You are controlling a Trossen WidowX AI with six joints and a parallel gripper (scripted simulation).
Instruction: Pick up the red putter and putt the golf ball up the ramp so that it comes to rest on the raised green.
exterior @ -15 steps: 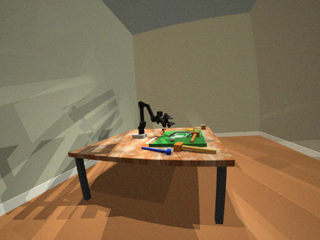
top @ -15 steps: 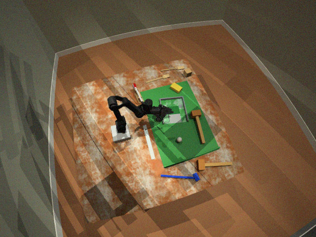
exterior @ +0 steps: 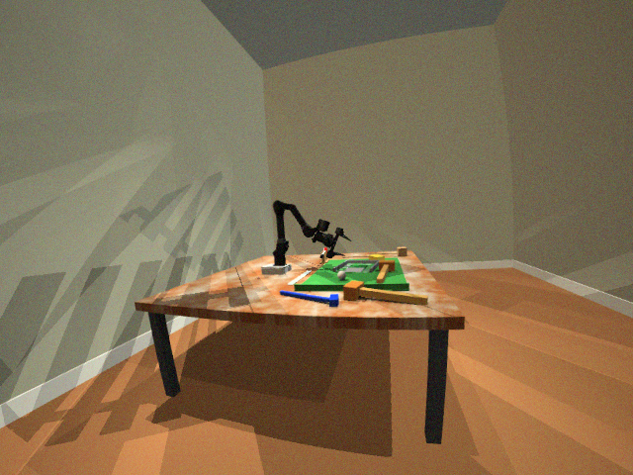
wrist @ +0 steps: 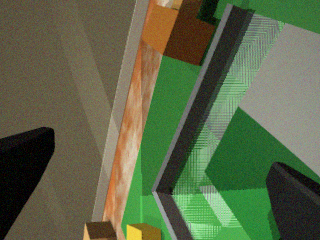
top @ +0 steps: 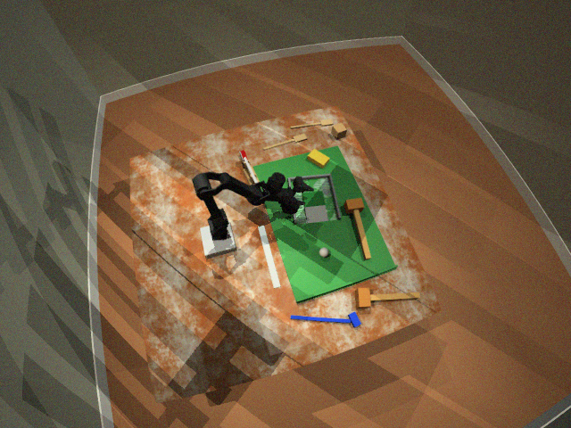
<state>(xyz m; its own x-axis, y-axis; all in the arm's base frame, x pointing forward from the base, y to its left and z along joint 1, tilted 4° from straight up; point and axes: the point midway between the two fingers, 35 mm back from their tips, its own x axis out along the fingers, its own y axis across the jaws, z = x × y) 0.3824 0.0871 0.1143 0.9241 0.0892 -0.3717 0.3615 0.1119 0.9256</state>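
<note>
Now: the white strip 200 mm behind my gripper tip, 210 mm to the right of it and 120 mm below it. Round my gripper tip: yellow block: 100 mm ahead, 280 mm to the left, 110 mm below; green mat: 60 mm ahead, 30 mm to the right, 120 mm below; white golf ball: 40 mm ahead, 230 mm to the right, 100 mm below.
</note>
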